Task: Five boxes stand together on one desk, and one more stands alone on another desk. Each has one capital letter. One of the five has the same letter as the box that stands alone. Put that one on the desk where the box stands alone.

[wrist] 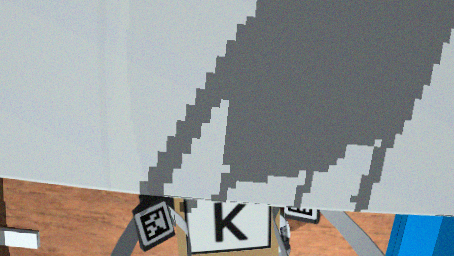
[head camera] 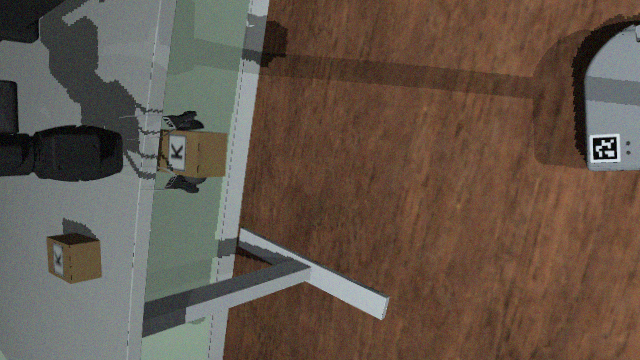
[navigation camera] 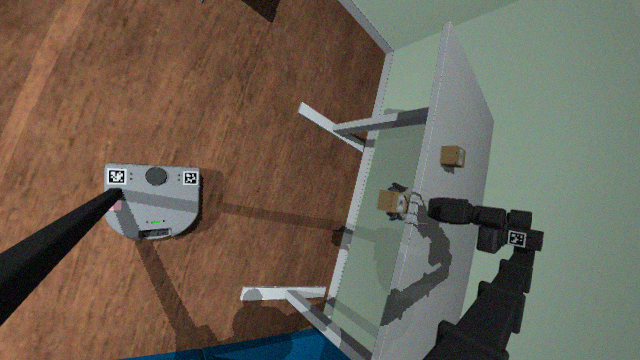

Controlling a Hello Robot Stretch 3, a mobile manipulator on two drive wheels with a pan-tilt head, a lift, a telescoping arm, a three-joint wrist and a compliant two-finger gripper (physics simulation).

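Frame: origin at the robot's base, x right, y down, z ahead, level; centimetres.
Seen in the pictures: robot's base, origin of the base link: [navigation camera: 156, 175].
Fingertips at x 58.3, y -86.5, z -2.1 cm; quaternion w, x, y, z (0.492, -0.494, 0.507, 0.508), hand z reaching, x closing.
Observation:
Offsets run from my fingertips to a thing's middle. "pt": to the spot under its first point. Level surfaces: height alone.
A brown box with a white K label {dx -0.7, dy -2.5, dz +0.1 cm} [head camera: 210, 154] [navigation camera: 388, 201] [wrist: 200, 237] is between the fingers of my gripper [head camera: 185, 152] [navigation camera: 396, 201] [wrist: 222, 178], which is shut on it. The box is just off the front edge of the grey desk {dy -8.6 cm} [head camera: 65, 320] [navigation camera: 455, 110] [wrist: 75, 100]. In the wrist view the desk top hides its upper part, so it appears lower than the top surface. The fingers overlap the desk edge. Another brown box with a K {dx +21.2, dy -11.1, dz +15.6 cm} [head camera: 84, 260] [navigation camera: 451, 156] stands alone on this desk, beside my gripper. The desk with the other boxes does not show.
The desk's white splayed leg {pt dx +35.1, dy +83.9, dz +48.1 cm} [head camera: 345, 295] [navigation camera: 320, 120] stands below its front edge. My base [head camera: 610, 110] [navigation camera: 175, 200] is on the wooden floor. Blue furniture [navigation camera: 270, 347] [wrist: 420, 237] is beside the desk. A green wall [navigation camera: 565, 125] rises behind it.

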